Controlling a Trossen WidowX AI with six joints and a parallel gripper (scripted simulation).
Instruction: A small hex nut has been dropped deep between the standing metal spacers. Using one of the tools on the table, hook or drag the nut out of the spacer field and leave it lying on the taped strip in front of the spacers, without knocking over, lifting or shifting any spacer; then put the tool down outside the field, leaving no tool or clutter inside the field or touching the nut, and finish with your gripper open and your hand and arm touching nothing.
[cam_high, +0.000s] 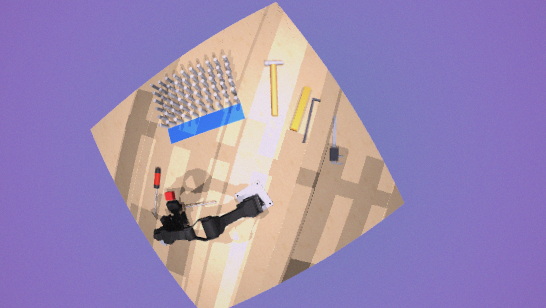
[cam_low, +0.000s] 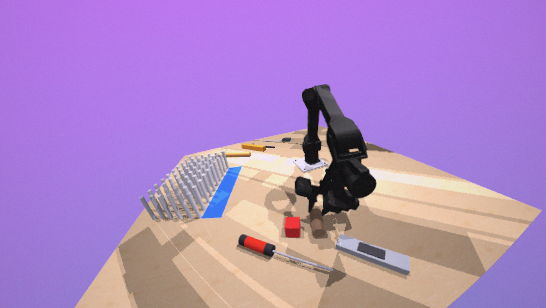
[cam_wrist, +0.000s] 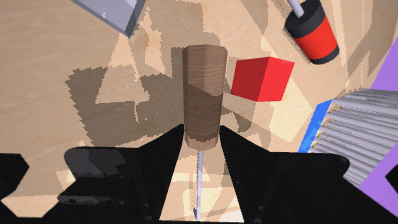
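Now: the thin metal rod tool 3 cm behind my gripper tip and 7 cm to the right of it. Round my gripper tip: red cube (8 cm ahead, 2 cm to the left); then flat grey bar (5 cm behind, 17 cm to the left); then blue taped strip (26 cm ahead, 35 cm to the right, 2 cm below).
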